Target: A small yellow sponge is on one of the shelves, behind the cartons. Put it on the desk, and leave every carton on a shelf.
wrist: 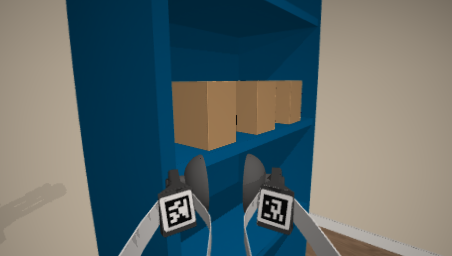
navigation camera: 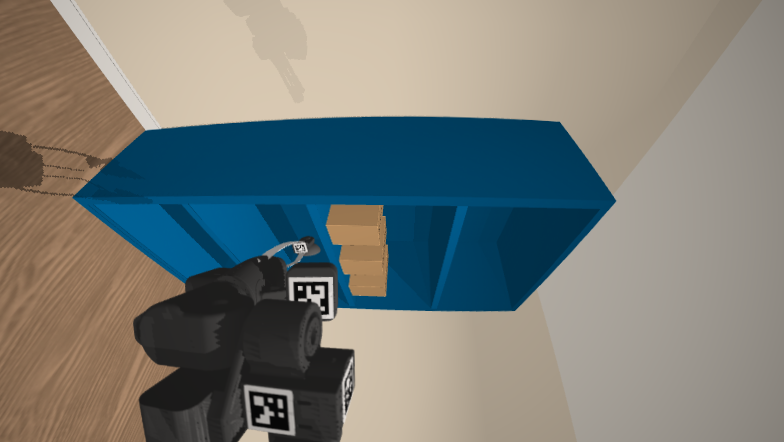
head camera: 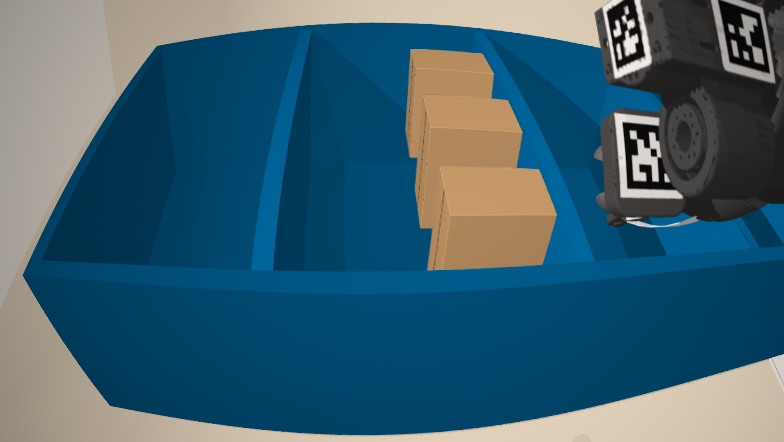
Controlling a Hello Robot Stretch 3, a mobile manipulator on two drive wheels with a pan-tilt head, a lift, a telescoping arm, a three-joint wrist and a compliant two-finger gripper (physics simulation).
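Three brown cartons stand upright in a row on one shelf of the blue bookcase. The nearest carton is beside a side panel, the middle carton comes after it, and the far carton is by the other side. The space behind them is largely hidden. The yellow sponge and the desk do not show in these views. My gripper is open with nothing between its fingers, in front of the bookcase and lower than the cartons in the wrist view.
A shelf board separates the carton compartment from the one above. More shelf boards lie below the cartons. A beige wall stands by the bookcase. Wooden floor and a white baseboard show too.
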